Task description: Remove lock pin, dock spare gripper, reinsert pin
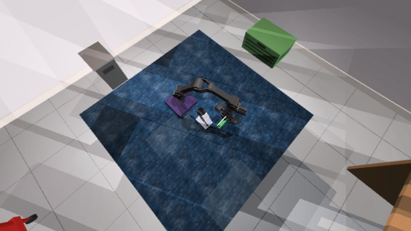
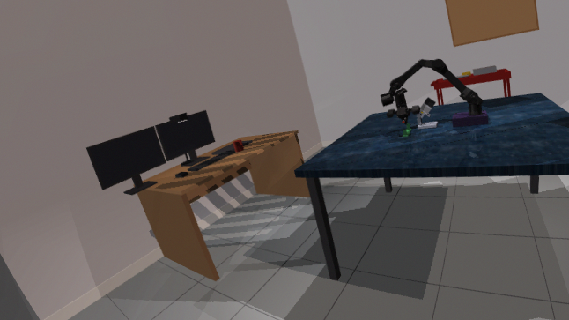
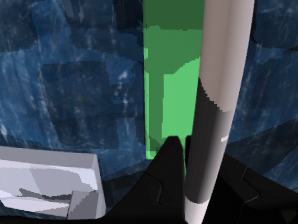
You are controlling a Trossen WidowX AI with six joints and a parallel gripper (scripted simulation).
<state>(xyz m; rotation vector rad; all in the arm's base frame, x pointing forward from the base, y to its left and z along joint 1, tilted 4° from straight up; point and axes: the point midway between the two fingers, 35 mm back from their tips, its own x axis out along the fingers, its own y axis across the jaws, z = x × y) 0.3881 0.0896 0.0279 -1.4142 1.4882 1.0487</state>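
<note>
The green rest is 1 cm to the left of my gripper tip and 3 cm below it. The rest, counted from my gripper tip: mount 9 cm behind, 10 cm to the right; spare gripper 12 cm behind, 10 cm to the right, 6 cm above.
</note>
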